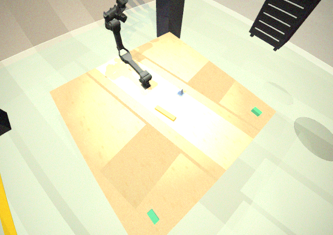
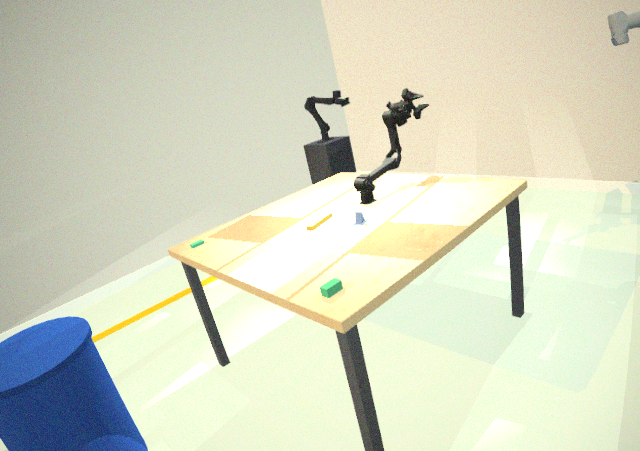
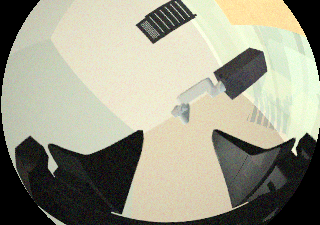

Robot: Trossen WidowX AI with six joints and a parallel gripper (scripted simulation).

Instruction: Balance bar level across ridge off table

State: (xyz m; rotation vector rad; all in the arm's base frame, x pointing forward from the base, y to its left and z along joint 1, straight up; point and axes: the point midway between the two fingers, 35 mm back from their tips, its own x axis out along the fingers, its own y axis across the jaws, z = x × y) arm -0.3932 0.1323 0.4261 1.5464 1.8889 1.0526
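The yellow bar lies 70 cm ahead of my gripper tip, 42 cm below it and 21 cm to the right of it.
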